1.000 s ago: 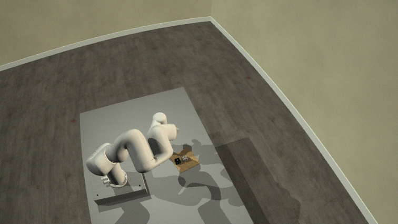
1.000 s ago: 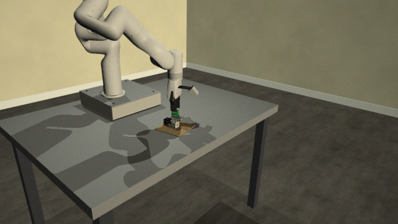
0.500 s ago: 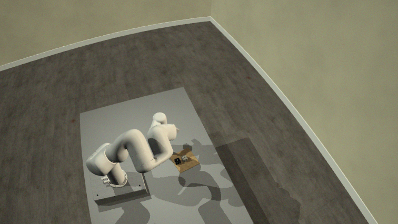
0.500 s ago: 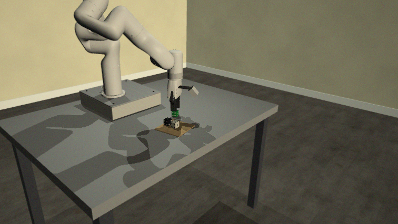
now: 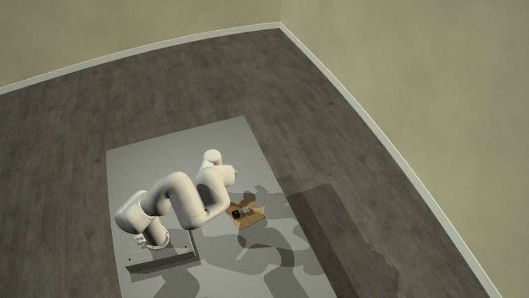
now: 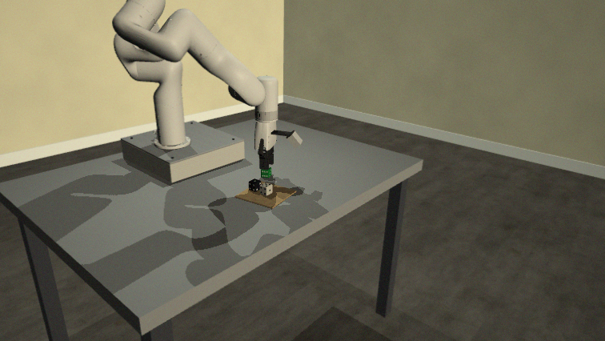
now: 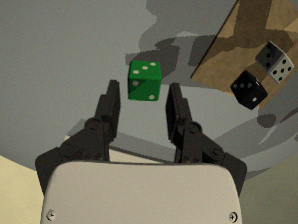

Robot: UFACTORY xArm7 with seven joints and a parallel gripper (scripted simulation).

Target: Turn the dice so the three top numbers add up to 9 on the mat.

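The green die lies 40 mm below my hand. Round my hand: black die (50 mm ahead, 110 mm to the right, 40 mm below); then white die (90 mm ahead, 110 mm to the right, 40 mm below); then tan mat (90 mm ahead, 110 mm to the right, 50 mm below).
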